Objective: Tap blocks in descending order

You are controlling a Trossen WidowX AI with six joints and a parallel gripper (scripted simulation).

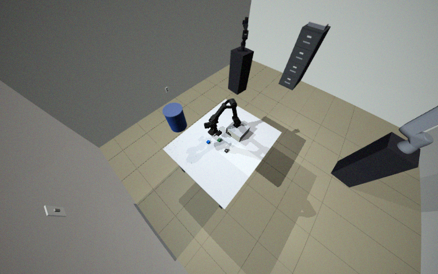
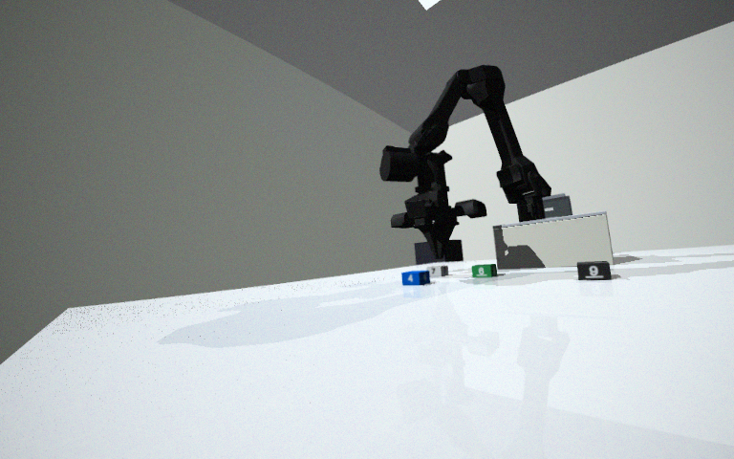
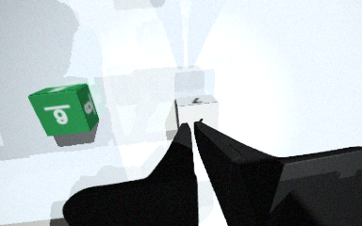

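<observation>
The pale grey block marked 7 lies 2 cm below my gripper tip and 1 cm to the right of it. From my gripper tip the other things lie so: green block: 9 cm to the left, 2 cm below; black block marked 9: 24 cm to the left, 4 cm ahead, 2 cm below; blue block marked 4: 11 cm ahead, 3 cm to the left, 2 cm below.
</observation>
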